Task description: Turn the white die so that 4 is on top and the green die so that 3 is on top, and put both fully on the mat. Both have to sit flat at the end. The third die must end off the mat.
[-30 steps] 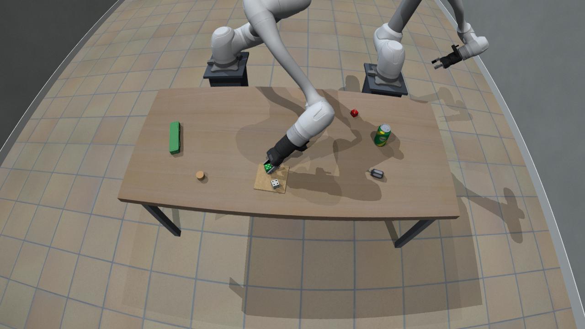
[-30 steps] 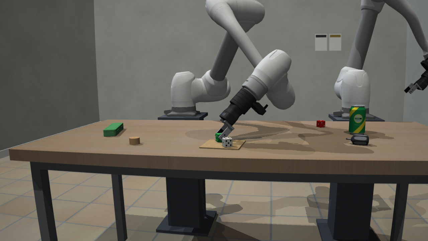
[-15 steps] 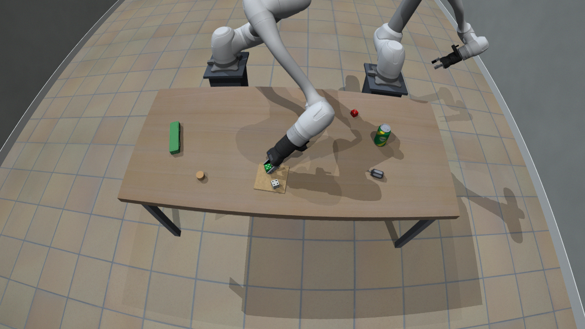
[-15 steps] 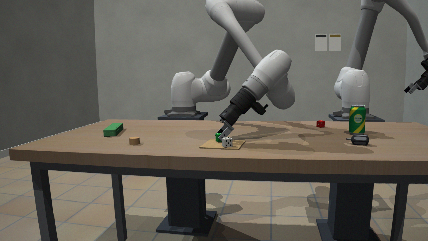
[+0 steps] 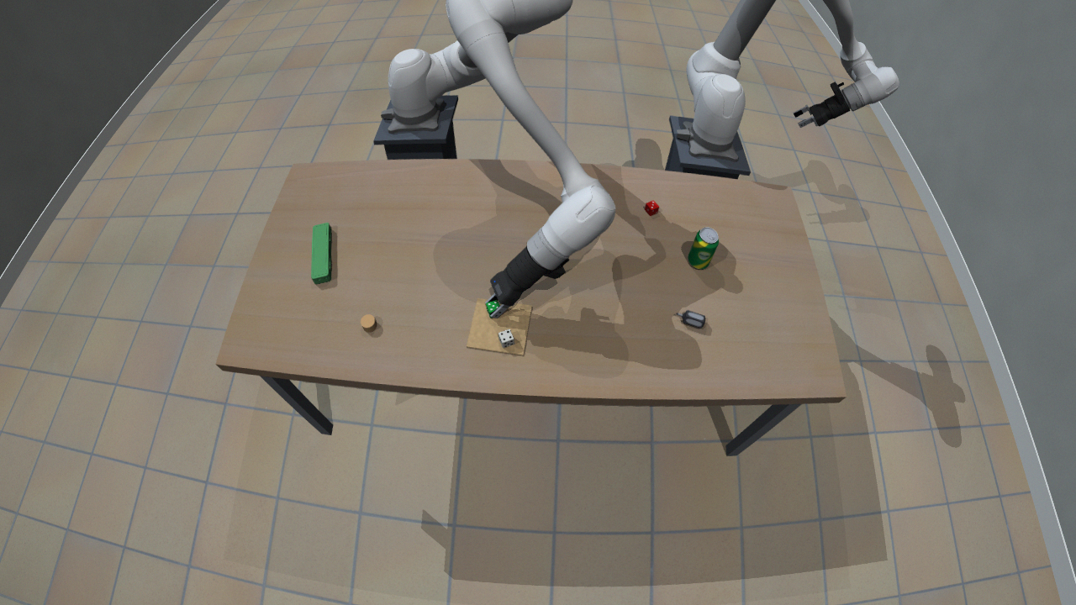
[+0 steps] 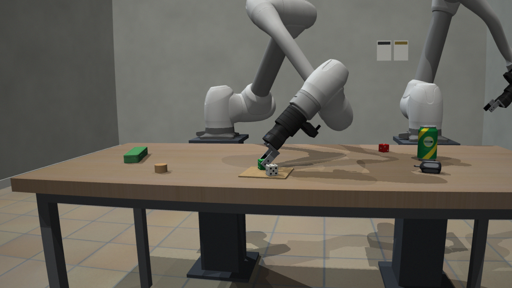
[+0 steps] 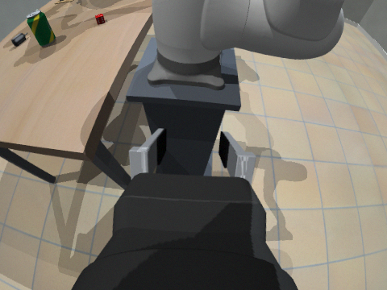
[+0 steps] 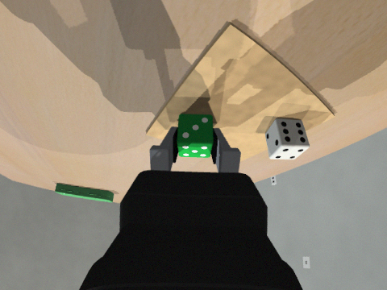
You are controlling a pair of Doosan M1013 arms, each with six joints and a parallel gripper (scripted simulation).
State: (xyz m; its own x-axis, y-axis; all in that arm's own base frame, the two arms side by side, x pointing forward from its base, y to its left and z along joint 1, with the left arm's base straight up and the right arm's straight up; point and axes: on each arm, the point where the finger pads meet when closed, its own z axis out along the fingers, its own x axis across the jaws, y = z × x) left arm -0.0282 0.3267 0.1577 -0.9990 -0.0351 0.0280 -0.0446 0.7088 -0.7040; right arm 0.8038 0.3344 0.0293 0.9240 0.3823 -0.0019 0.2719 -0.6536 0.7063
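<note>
My right gripper is now 40 mm short of the tan mat, 10 mm to the right of it and 30 mm above it. From my right hand the other things lie so: green die 10 mm below; wooden disc 80 mm ahead, 320 mm to the right, 20 mm below; white die 80 mm ahead, 40 mm to the left, 10 mm below.
</note>
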